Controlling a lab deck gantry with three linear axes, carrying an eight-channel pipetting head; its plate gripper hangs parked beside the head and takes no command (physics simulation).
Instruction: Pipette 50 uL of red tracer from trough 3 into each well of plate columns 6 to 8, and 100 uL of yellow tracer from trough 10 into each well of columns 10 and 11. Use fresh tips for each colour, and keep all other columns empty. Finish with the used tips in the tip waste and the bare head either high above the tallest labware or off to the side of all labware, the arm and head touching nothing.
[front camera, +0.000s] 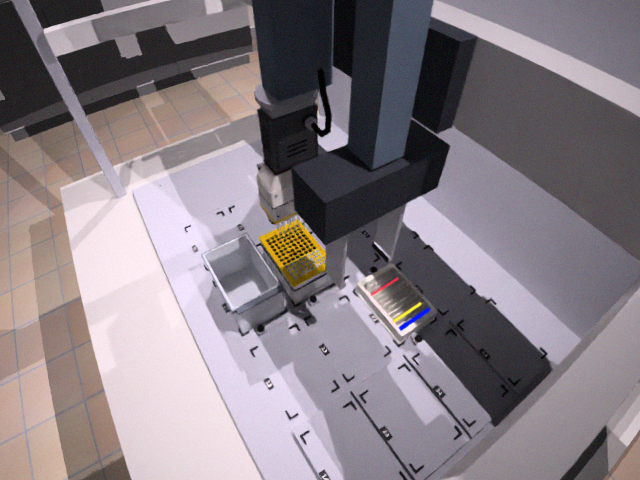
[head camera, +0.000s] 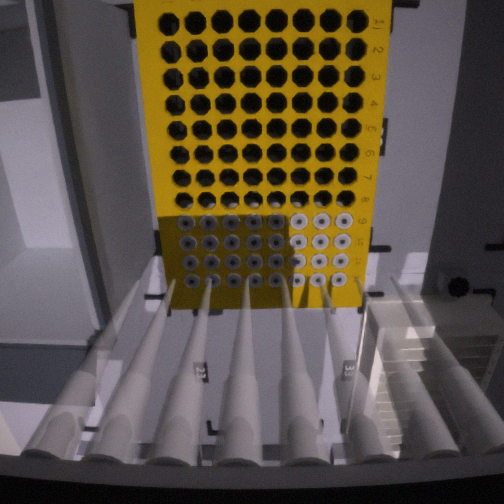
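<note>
The pipetting head hangs over the back end of the yellow tip rack. Eight long pale tips are on its channels. Rack columns 1 to 8 are empty holes; columns 9 to 12 hold tips. The trough reservoir shows a red strip, a yellow strip and a blue strip in the front view. The tip waste bin stands beside the rack. My parked gripper is open, its paddles apart. The well plate cannot be made out.
The gripper's dark block hangs right of the head and hides part of the deck behind. Black locating marks and slot labels lie on the deck. A grey wall bounds the right side.
</note>
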